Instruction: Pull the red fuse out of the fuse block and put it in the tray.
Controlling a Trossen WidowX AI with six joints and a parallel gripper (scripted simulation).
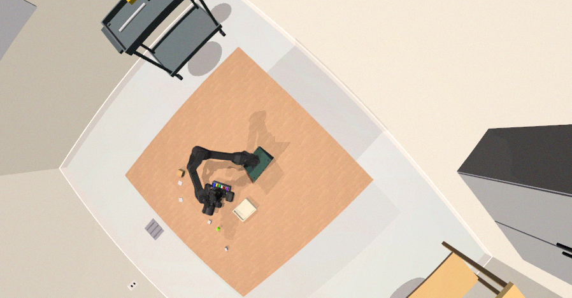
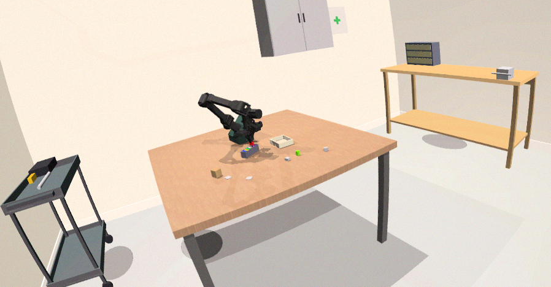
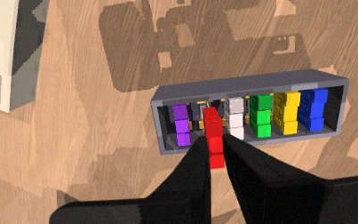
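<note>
My gripper tip is 20 cm to the right of the tray and 6 cm above it. The rest, counted from my gripper tip: red fuse (1 cm below).
</note>
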